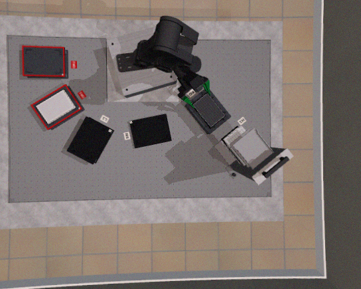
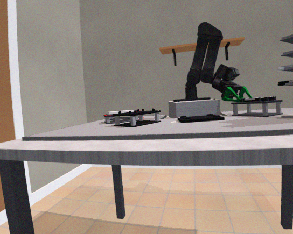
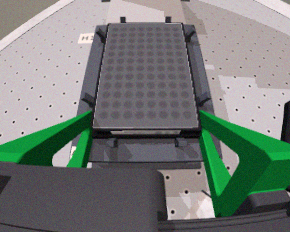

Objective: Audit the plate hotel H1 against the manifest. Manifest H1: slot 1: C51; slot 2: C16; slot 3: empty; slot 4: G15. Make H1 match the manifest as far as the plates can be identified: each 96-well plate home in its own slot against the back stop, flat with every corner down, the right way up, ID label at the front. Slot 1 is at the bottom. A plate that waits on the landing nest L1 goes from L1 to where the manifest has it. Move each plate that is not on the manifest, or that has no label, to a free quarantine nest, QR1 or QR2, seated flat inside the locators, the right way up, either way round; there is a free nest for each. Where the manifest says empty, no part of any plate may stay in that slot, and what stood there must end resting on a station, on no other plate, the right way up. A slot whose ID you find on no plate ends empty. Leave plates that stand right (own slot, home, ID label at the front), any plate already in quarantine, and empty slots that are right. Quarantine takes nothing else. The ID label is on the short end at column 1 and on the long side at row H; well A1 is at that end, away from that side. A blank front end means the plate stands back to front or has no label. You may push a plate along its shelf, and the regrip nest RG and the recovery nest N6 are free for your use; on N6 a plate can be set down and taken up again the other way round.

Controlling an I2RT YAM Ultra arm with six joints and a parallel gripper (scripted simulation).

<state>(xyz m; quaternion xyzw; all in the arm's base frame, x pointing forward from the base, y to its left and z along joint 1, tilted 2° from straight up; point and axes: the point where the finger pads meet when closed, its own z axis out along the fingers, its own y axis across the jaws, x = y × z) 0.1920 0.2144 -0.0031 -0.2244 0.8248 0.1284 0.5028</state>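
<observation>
Now: hand 50 mm short of the regrip nest RG, 30 mm to the right of it and 10 mm above it. From my hand the other things lie so: recovery nest N6: 90 mm ahead, 230 mm to the right, 60 mm below; H1 tag: 110 mm ahead, 180 mm to the left, 70 mm below; landing nest L1: 100 mm ahead, 480 mm to the right, 20 mm below.
</observation>
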